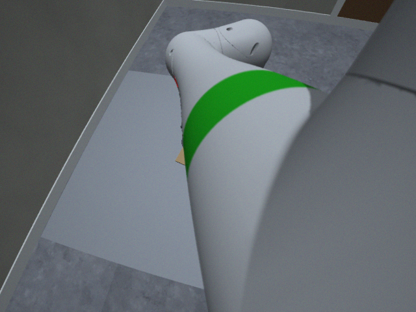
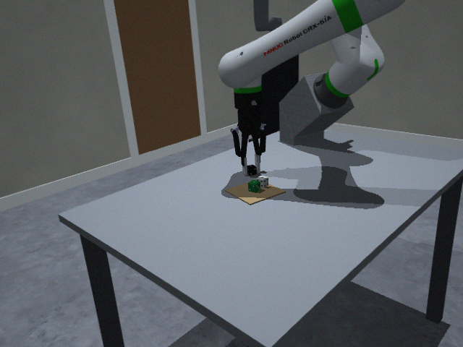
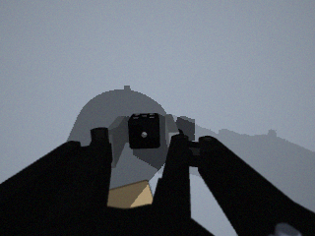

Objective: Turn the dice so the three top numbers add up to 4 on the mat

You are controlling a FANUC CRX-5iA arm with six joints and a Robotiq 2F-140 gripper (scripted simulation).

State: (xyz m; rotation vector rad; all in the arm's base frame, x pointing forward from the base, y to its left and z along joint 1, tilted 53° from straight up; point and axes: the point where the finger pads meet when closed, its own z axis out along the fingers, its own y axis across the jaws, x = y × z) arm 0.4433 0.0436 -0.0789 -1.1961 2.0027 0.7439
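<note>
The black die is 20 mm below my hand. From my hand the other things lie so: tan mat 100 mm ahead, 120 mm to the left, 30 mm below; then white die 60 mm ahead, 110 mm to the left, 20 mm below; then green die 100 mm ahead, 120 mm to the left, 20 mm below.
</note>
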